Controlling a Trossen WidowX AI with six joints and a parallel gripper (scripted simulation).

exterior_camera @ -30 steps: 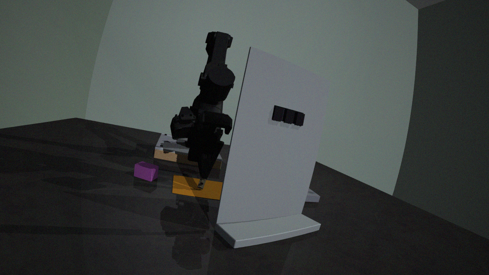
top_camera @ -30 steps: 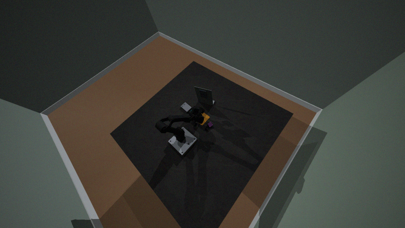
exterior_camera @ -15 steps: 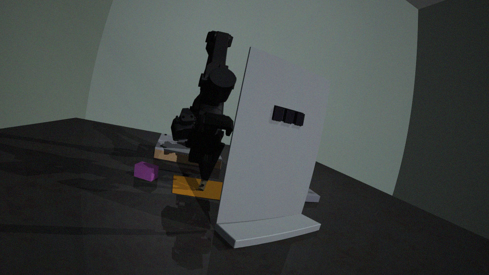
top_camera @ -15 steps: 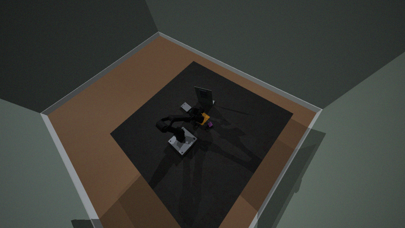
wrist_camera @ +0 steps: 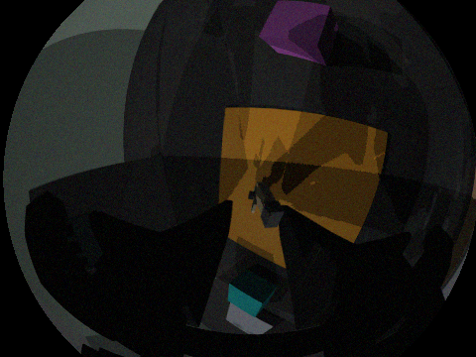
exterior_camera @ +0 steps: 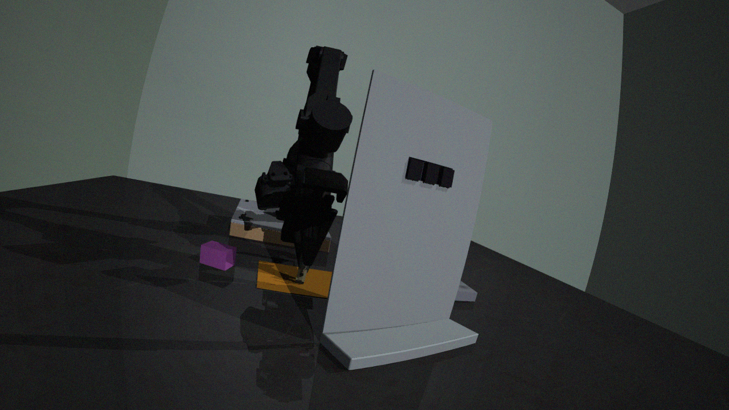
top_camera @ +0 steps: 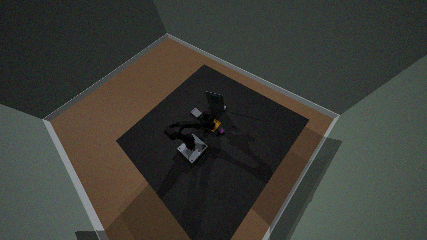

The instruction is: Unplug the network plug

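My gripper tip is 20 mm above the orange marked square and 10 mm past it. From my gripper tip the other things lie so: upright panel (160 mm ahead, 90 mm above, 70 mm to the left); then flat grey tile (210 mm to the left, 10 mm below).
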